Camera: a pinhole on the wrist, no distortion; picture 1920 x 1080 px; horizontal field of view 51.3 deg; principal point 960.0 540.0 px. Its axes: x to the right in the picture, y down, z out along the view. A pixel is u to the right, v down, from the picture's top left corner.
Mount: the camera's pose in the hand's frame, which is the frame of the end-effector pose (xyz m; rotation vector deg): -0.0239 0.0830 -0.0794 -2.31 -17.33 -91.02
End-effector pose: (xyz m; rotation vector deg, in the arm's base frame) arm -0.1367 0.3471 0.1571 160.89 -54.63 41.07
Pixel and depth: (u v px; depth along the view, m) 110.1 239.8 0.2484
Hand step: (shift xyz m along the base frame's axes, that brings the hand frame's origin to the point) -0.1568 -0.1697 -0.1754
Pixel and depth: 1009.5 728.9 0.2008
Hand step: -0.0510 -0.1036 -0.1297
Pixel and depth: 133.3 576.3 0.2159
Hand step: -0.1200 -0.1711 -0.1346
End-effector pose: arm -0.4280 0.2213 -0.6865 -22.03 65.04 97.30
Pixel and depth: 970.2 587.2 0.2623
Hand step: -0.0495 0.1040 0.1999
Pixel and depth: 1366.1 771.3 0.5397
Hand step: 0.0634 0.3563 0.3243
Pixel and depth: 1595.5 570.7 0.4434
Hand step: 0.1011 0.2568 0.2792
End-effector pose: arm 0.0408 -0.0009 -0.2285 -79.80 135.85 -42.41
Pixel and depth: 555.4 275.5 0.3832
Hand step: 0.0193 0.1375 -0.3563
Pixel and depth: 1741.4 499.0 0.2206
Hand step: 0.0732 0.0355 -0.1511
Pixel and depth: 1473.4 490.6 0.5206
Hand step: 0.2341 0.0104 -0.4077
